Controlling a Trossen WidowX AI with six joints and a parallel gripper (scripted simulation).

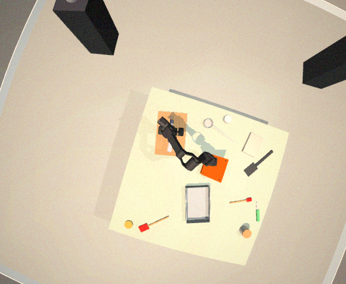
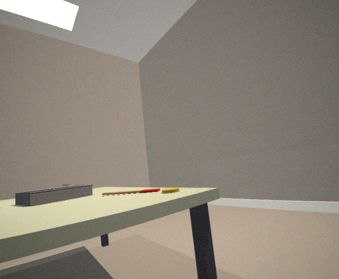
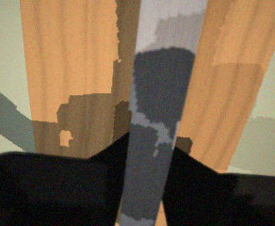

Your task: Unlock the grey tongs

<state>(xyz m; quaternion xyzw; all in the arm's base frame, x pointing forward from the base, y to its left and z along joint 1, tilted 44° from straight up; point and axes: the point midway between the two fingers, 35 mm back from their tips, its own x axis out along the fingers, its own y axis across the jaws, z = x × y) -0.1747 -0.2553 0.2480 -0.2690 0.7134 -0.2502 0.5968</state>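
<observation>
Right now my gripper tip is 10 mm short of the wooden board and 50 mm above it. Round my gripper tip: white block (10 mm behind, 710 mm to the left, 40 mm below); then roasting tin (550 mm ahead, 310 mm to the left, 20 mm below); then white disc (190 mm behind, 450 mm to the left, 40 mm below).
</observation>
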